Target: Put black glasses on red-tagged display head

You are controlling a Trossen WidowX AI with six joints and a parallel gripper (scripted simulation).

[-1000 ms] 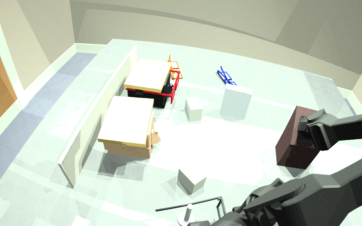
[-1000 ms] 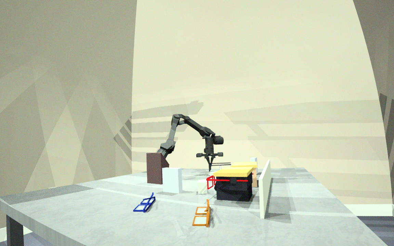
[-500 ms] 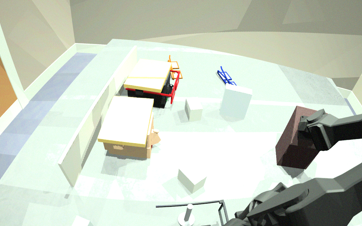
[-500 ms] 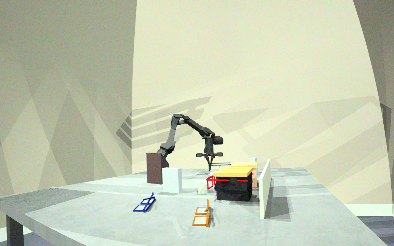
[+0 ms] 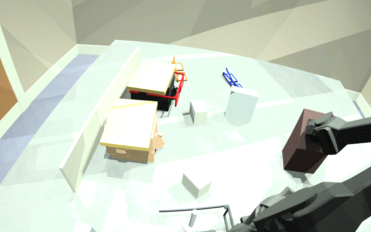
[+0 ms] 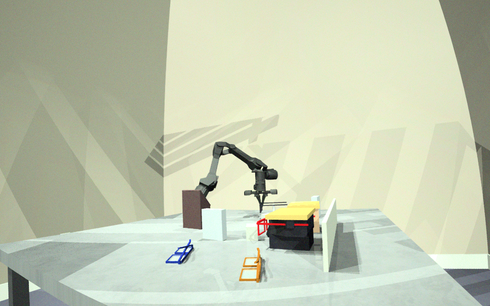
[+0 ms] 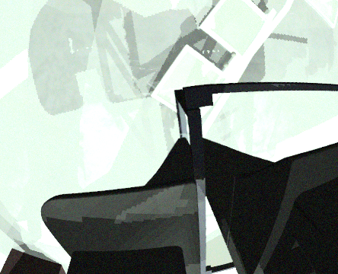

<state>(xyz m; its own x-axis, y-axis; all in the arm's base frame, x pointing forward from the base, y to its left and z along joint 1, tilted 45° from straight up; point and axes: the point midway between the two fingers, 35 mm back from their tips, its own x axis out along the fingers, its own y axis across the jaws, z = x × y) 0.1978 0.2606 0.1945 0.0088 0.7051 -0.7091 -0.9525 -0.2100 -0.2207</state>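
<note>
Right now my gripper tip is 27 cm to the left of the tan display head and 27 cm short of it. Also, from my gripper tip: white wall panel 42 cm ahead, 37 cm to the right; then black display head 49 cm to the right, 28 cm ahead; then white peg 10 cm ahead, 7 cm to the right, 3 cm below.
</note>
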